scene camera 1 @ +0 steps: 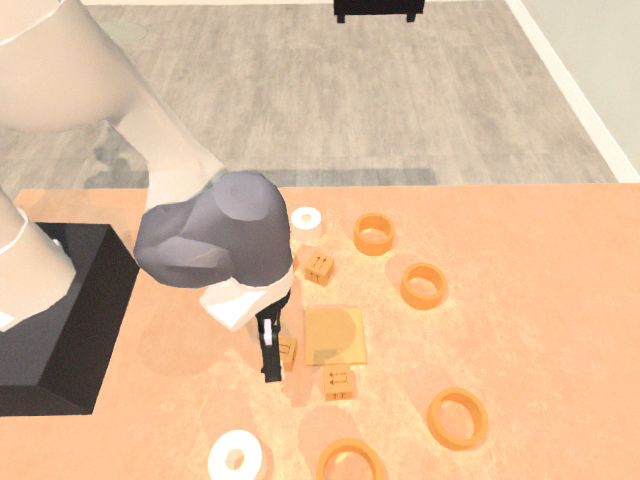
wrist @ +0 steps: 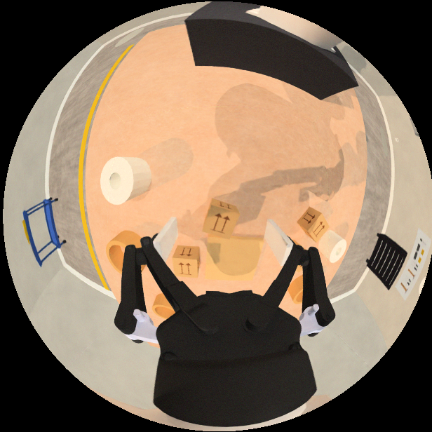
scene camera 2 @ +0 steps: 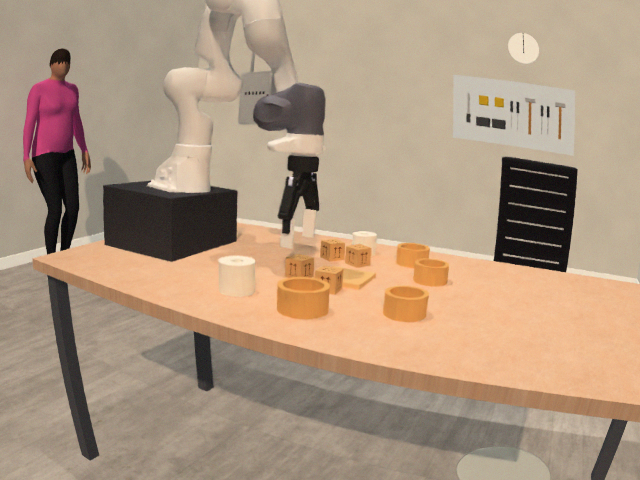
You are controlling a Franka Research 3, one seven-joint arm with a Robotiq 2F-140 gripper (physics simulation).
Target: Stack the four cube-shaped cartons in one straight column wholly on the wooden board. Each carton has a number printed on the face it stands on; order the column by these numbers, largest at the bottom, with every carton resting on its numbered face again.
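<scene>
My gripper (scene camera 1: 272,361) (scene camera 2: 297,233) (wrist: 221,227) is open and empty, pointing down above the table. Below it, a carton (scene camera 1: 288,353) (scene camera 2: 299,266) (wrist: 221,220) stands on the robot-base side of the wooden board (scene camera 1: 330,325) (scene camera 2: 361,279) (wrist: 235,270). A second carton (scene camera 1: 338,383) (scene camera 2: 329,279) (wrist: 186,261) stands close beside the board. A third carton (scene camera 1: 319,268) (scene camera 2: 357,255) stands apart at the far side, mostly hidden by a finger in the wrist view. Near it, a fourth (scene camera 1: 295,261) (scene camera 2: 332,250) (wrist: 312,223) is mostly hidden by the arm in scene camera 1. Arrows show; printed numbers are hidden.
Orange rings stand around the board: two on the far side (scene camera 1: 373,246) (scene camera 2: 412,259) (scene camera 1: 423,300) (scene camera 2: 431,277), two nearer (scene camera 2: 405,310) (scene camera 2: 302,304). One white roll (scene camera 1: 306,232) (scene camera 2: 364,241) stands near the far cartons, another (scene camera 2: 236,279) (wrist: 137,177) at the near side. The black base block (scene camera 2: 170,222) is at left.
</scene>
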